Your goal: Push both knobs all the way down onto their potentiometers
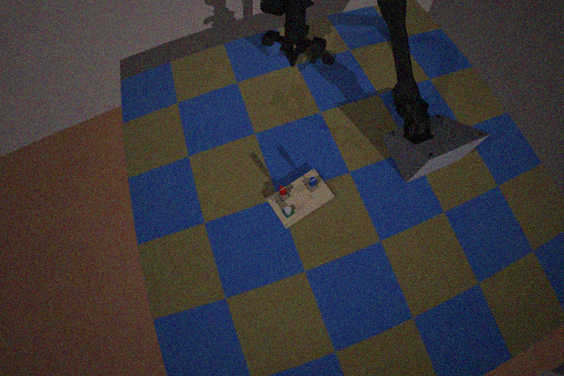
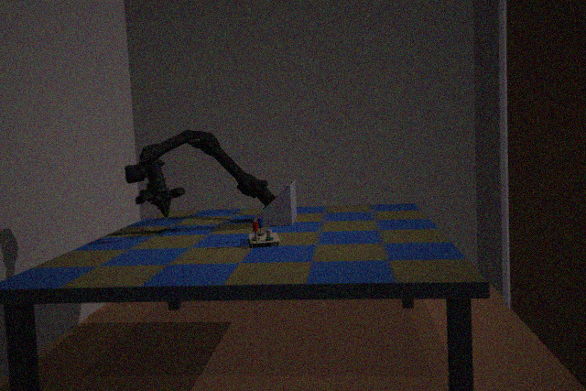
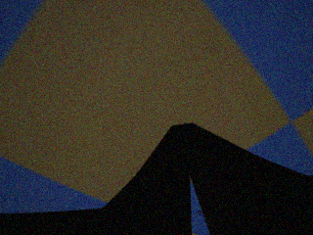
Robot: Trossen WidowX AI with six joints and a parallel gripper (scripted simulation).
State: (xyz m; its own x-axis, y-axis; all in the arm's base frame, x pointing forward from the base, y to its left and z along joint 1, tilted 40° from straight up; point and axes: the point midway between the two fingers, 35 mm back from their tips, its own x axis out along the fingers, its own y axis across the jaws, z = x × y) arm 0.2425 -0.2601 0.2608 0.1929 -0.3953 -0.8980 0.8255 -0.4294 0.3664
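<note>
Right now my gripper tip is 38 cm to the right of the blue knob, 7 cm short of it and 1 cm above it. From my gripper tip the other things lie so: red knob: 38 cm to the left, 15 cm ahead, 1 cm below.
</note>
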